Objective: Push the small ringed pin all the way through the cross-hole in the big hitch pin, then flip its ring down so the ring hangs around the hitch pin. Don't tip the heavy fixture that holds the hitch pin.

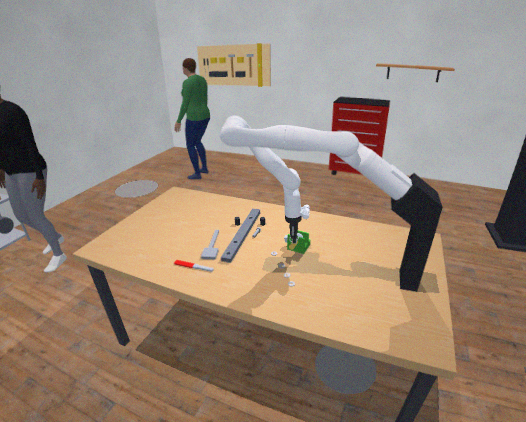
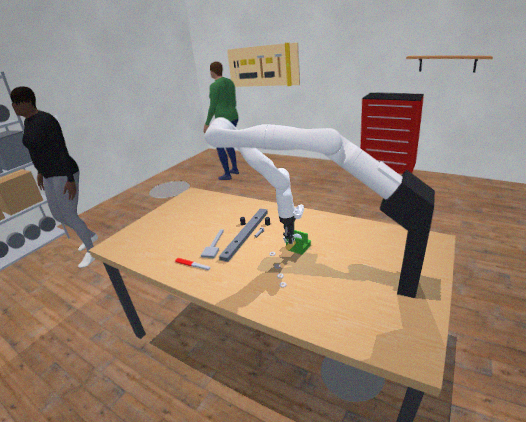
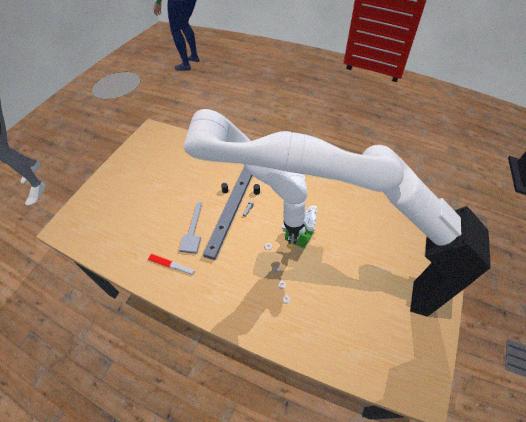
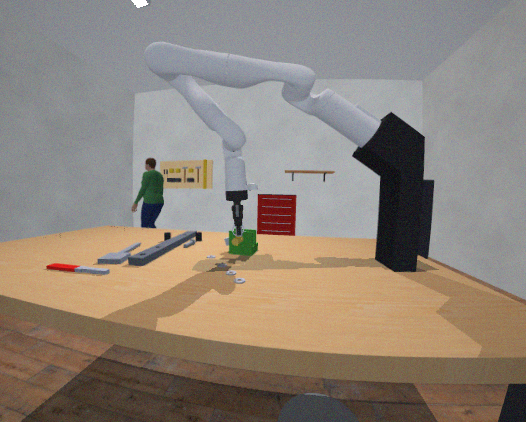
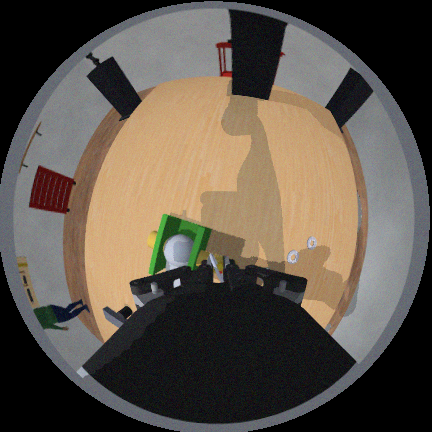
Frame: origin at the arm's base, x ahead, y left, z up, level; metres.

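Seen in the pictures: gripper, fingertip midpoint: (image 1: 294, 242) (image 2: 291, 242) (image 3: 294, 240) (image 4: 239, 235) (image 5: 217, 262); arm's base, origin of the base link: (image 1: 402, 190) (image 2: 393, 189) (image 3: 445, 231) (image 4: 369, 135).
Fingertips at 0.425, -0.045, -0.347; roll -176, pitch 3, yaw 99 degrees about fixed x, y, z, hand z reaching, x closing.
Offsets run from my fingertips to a thing's top centre, as dx, dy, dz. "spot": to the spot under its first point.
A green fixture {+0.011, -0.049, +0.010} (image 1: 303, 244) (image 2: 302, 244) (image 3: 304, 239) (image 4: 246, 246) (image 5: 201, 243) stands upright on the table and holds the yellow hitch pin (image 4: 237, 241) (image 5: 152, 239), whose near end is partly behind my fingers. A pale grey ball {-0.004, -0.059, +0.009} (image 5: 179, 248) sits between its walls. My gripper (image 1: 294, 241) (image 2: 289, 239) (image 4: 238, 230) (image 5: 217, 262) points down at the near side of the fixture and is shut on the ring {spot: -0.009, -0.001, +0.041} (image 5: 215, 264) of the small pin, seen nearly edge-on. How deep the small pin sits in the cross-hole is hidden.
A long grey bar {+0.309, -0.103, -0.053} (image 1: 241, 235), a grey spatula-like tool {+0.420, +0.031, -0.062} (image 1: 210, 252), a red-handled tool {+0.430, +0.227, -0.067} (image 1: 185, 263), a bolt {+0.240, -0.124, -0.053} (image 1: 256, 232) and two black caps lie left of the fixture. Several small white washers {-0.037, +0.206, -0.075} (image 3: 286, 299) lie nearer the front. The black arm mount (image 1: 419, 235) stands right.
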